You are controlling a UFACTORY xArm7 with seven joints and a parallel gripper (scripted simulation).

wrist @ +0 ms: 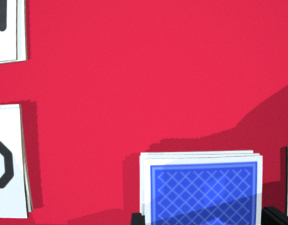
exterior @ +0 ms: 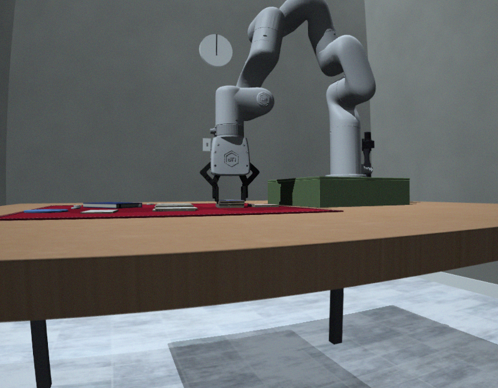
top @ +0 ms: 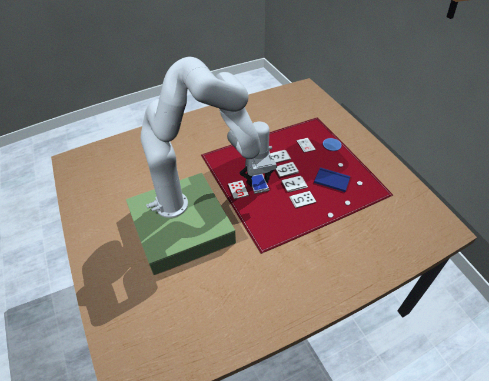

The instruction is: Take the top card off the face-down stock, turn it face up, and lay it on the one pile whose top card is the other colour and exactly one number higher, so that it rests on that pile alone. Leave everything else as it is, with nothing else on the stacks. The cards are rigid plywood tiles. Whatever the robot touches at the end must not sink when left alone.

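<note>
Now: the card 2 cm below my hand. The rest, counted from my hand: red mat 17 cm ahead, 4 cm below, 1 cm to the right.
</note>
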